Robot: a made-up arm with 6 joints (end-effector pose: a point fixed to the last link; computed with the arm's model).
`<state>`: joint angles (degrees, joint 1 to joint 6).
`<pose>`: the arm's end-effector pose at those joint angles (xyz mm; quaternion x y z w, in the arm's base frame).
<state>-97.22 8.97 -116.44 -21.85 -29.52 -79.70</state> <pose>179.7 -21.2 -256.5 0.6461 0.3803 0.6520 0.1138</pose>
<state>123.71 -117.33 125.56 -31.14 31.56 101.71</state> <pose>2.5 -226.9 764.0 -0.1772 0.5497 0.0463 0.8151</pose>
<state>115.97 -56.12 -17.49 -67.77 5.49 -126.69</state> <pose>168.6 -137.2 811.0 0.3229 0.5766 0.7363 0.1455</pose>
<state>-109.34 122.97 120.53 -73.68 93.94 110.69</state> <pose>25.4 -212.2 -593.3 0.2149 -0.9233 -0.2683 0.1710</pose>
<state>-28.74 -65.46 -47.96 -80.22 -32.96 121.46</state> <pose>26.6 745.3 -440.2 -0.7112 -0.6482 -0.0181 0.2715</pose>
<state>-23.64 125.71 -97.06 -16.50 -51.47 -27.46</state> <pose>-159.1 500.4 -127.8 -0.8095 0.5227 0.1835 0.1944</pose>
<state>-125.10 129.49 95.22 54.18 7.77 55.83</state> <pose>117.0 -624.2 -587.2 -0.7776 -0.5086 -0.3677 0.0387</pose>
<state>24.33 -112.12 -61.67 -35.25 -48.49 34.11</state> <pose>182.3 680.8 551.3 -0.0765 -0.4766 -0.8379 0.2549</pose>
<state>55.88 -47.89 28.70 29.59 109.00 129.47</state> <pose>433.3 339.5 769.8 -0.2250 0.8093 -0.2388 0.4871</pose>
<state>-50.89 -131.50 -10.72 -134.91 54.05 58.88</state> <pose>-269.9 507.8 -218.9 -0.1136 -0.2777 0.4714 0.8293</pose>
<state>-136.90 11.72 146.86 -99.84 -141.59 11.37</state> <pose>295.4 -175.4 -294.6 -0.6946 0.3037 -0.5863 0.2857</pose>
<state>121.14 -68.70 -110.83 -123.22 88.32 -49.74</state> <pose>300.9 -325.3 444.2 0.8471 0.3469 0.3868 0.1114</pose>
